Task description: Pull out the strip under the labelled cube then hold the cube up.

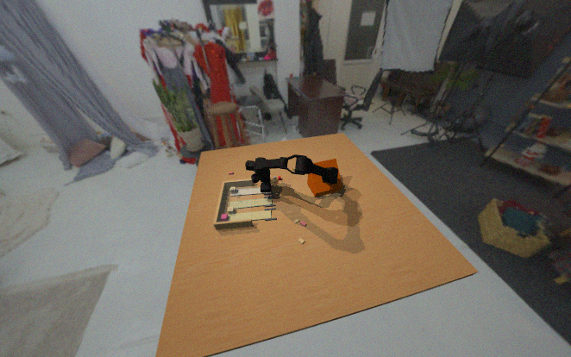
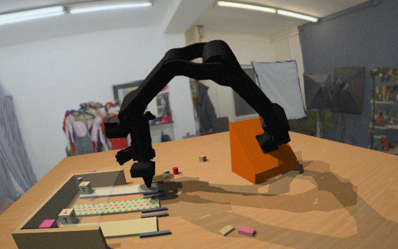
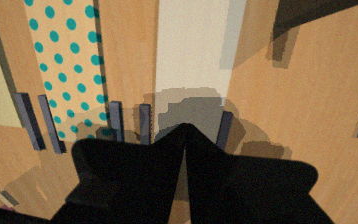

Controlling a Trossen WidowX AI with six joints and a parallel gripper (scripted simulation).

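Right now my gripper tip is 110 mm past the red cylinder, 80 mm to the left of it and 10 mm below it. From my gripper tip the other things lie so: grey cylinder: 100 mm to the right, 80 mm behind.
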